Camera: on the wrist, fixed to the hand. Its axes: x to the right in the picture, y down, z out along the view.
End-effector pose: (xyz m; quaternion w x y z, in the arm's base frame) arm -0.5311 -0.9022 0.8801 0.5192 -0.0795 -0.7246 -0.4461
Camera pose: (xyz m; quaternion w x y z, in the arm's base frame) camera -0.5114 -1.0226 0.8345 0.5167 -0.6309 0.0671 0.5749
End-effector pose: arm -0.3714 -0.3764 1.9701 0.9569 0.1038 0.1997 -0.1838
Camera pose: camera -0.4426 -0.4260 1.8730 0.1682 0.3103 -0.0401 0.9348
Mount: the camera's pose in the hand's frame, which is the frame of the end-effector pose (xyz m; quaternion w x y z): -0.0045 -0.0853 -0.0983 0.0133 0.1002 0.0821 0.9915
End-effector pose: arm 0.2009 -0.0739 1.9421 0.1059 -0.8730 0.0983 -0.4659
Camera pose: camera 0.1227 -0.0001 2.0155 0.5427 0.1347 0.8289 0.0173
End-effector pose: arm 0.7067 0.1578 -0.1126 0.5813 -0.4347 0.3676 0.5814
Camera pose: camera 0.7991 0.0691 -0.1363 0.5553 -0.3692 -0.5419 -0.5116
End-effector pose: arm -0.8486 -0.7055 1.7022 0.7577 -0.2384 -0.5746 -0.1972
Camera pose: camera -0.8223 -0.8321 1.6871 0.2767 -0.4808 0.2712 0.7866
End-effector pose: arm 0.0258 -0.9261 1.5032 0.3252 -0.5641 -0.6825 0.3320
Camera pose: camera 0.0597 -0.9343 1.6287 0.2123 0.6789 -0.6102 -0.3489
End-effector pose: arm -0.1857 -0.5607 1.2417 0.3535 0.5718 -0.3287 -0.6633
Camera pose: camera -0.0958 -0.5145 1.1596 0.6321 -0.2284 -0.6088 0.4216
